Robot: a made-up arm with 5 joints.
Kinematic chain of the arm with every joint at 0, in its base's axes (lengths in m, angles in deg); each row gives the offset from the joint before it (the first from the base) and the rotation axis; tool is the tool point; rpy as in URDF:
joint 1: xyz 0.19 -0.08 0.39 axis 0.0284 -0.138 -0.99
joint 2: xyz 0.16 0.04 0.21 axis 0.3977 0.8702 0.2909
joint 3: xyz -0.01 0 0.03 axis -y
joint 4: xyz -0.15 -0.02 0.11 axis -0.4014 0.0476 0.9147
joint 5: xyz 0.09 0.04 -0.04 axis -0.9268 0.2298 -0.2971
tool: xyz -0.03 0.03 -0.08 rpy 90 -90 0
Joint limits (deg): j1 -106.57..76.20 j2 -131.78..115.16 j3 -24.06..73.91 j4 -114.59..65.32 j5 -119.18..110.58
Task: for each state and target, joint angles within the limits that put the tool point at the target. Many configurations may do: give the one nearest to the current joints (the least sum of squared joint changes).
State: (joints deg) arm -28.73 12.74 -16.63 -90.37 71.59
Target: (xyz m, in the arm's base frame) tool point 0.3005 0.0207 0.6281
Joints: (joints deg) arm -50.51 32.55 10.72 -102.50 25.97
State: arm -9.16 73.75 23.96 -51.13 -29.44
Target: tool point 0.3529 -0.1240 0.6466
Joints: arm 15.19 74.26 34.59 -71.63 -6.23
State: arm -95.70 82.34 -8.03 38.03 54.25
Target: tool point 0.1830 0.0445 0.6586
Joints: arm -106.57 56.29 13.24 22.34 24.13
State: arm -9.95 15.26 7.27 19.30 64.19
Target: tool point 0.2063 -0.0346 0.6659
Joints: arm -25.43 -22.19 -21.77 12.90 91.94
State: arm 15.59 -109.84 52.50 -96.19 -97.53
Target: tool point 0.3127 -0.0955 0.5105
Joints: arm 39.85 -110.39 55.34 -72.56 -64.44
